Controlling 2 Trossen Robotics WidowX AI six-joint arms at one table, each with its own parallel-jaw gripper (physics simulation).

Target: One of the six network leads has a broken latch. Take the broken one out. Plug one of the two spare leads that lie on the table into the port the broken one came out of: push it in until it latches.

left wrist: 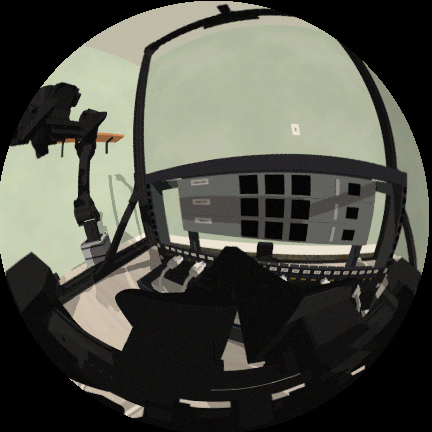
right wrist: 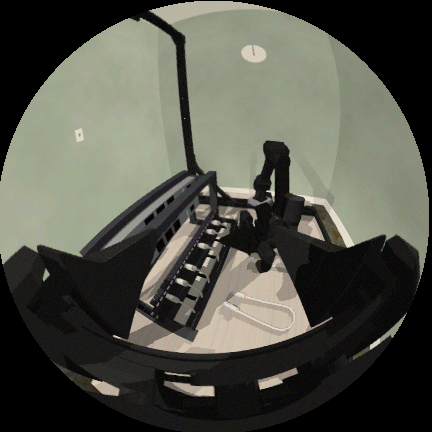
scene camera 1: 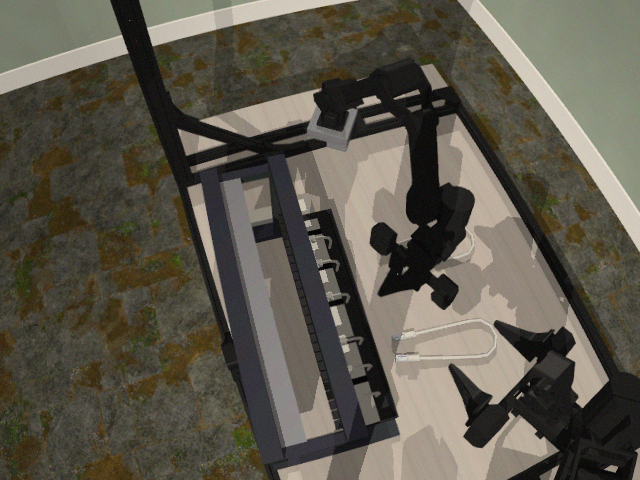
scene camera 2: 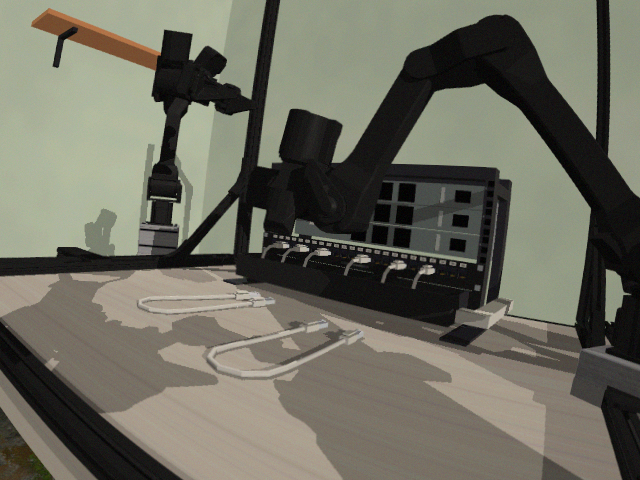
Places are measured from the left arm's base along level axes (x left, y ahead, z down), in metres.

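Pixels of known places: left gripper, fingertip midpoint: (left wrist: 229, 251) (right wrist: 219, 240) (scene camera 1: 378, 294); right gripper, fingertip midpoint: (left wrist: 83, 107) (right wrist: 215, 233) (scene camera 1: 472, 343) (scene camera 2: 248, 101); left arm's base at its link origin: (right wrist: 259, 197) (scene camera 1: 332, 118); right arm's base at its link origin: (left wrist: 93, 238) (scene camera 2: 160, 224).
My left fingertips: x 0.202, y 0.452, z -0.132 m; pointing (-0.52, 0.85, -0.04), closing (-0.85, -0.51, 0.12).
Note:
Ahead of a thing's pixels: the offset from my left fingertips to its top centre. "pt": to the spot under its first point.
Six white leads are plugged into the patch panel (scene camera 1: 308, 305) (scene camera 2: 451, 267) of the rack; the row runs from one lead {pt dx +0.024, dy +0.153, dz +0.097 m} (scene camera 2: 277, 246) to another lead (scene camera 2: 425, 270). Two of the leads {pt dx +0.014, dy +0.159, dz +0.091 m} (left wrist: 174, 261) show in the left wrist view. My left gripper (scene camera 1: 382, 291) (left wrist: 229, 251) is shut and empty, with its tip just in front of the panel's tray. One spare lead (scene camera 1: 461, 340) (scene camera 2: 270, 354) (right wrist: 261, 310) lies on the table. The other spare lead (scene camera 1: 470, 243) (scene camera 2: 199, 302) lies partly under the left arm. My right gripper (scene camera 1: 477, 348) (scene camera 2: 239, 102) (right wrist: 215, 233) is open and empty, raised beyond the spare leads.
The rack {dx -0.117, dy +0.048, dz -0.080 m} (scene camera 1: 247, 305) (scene camera 2: 494, 229) holds grey server units behind the panel. A black frame post (scene camera 1: 147, 71) (scene camera 2: 258, 119) rises at the table's edge. A small grey block (scene camera 2: 485, 311) lies by the rack's end.

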